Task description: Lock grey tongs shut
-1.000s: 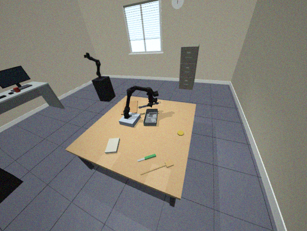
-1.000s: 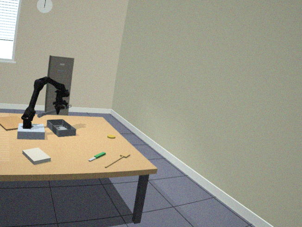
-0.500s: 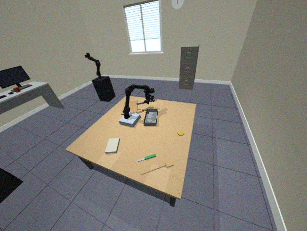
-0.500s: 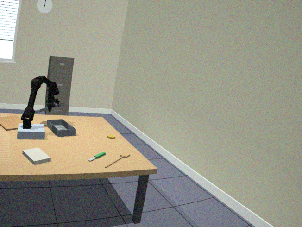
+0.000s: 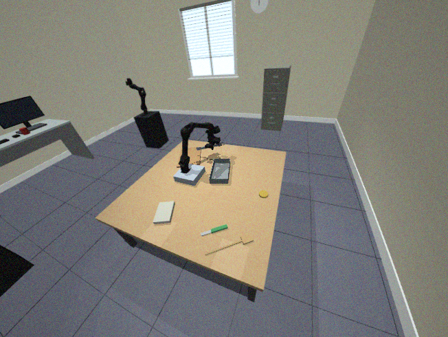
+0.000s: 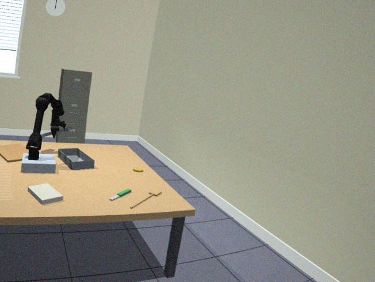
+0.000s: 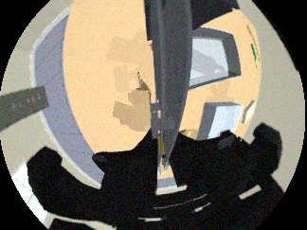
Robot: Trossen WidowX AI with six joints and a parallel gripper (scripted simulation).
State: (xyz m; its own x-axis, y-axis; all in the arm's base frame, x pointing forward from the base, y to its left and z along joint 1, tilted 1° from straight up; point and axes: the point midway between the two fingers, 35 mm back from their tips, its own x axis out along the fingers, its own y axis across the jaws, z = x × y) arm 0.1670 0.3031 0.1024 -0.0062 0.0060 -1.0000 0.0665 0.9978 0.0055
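Right now my gripper tip is 290 mm past the wooden board and 120 mm above it. The rest, counted from my gripper tip: roasting tin (140 mm ahead, 190 mm to the right, 100 mm below); yellow disc (560 mm ahead, 380 mm to the right, 120 mm below); white block (120 mm behind, 730 mm to the right, 110 mm below).
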